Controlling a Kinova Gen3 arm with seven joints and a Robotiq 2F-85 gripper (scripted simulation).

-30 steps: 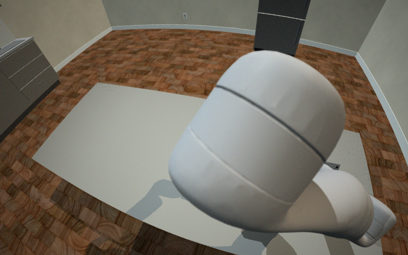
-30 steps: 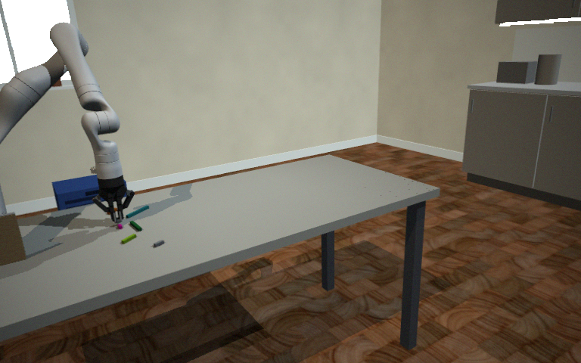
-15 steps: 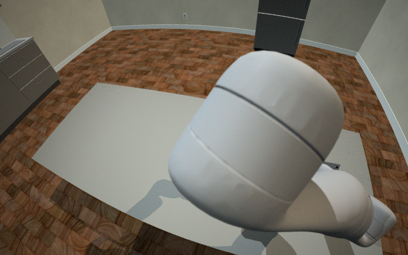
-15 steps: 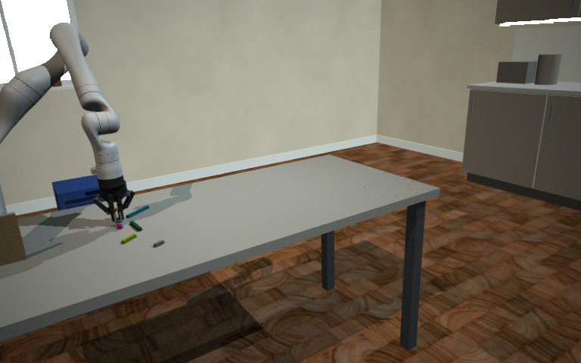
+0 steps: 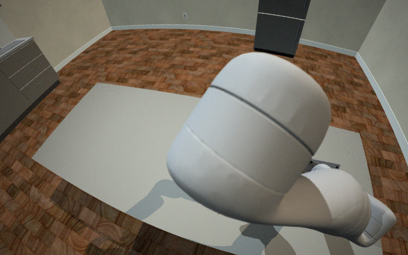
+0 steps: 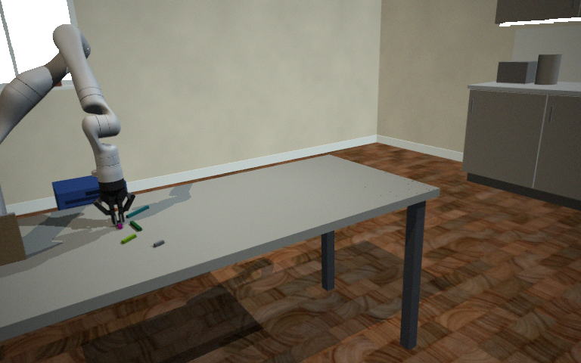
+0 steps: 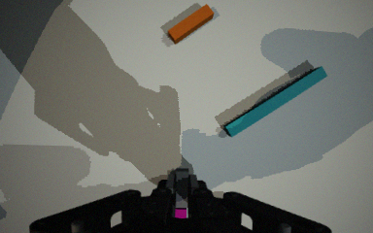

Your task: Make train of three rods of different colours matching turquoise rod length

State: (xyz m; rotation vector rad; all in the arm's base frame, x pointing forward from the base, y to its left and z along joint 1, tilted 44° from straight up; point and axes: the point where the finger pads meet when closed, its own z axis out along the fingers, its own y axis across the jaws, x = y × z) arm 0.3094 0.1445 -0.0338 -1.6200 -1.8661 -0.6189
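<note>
My hand is 30 mm to the left of the magenta rod and 20 mm above it. The rest, counted from my hand: turquoise rod 80 mm to the left, 70 mm ahead, 20 mm below; orange rod 140 mm to the left, 20 mm below, 10 mm behind; green rod 50 mm to the right, 50 mm ahead, 20 mm below.
</note>
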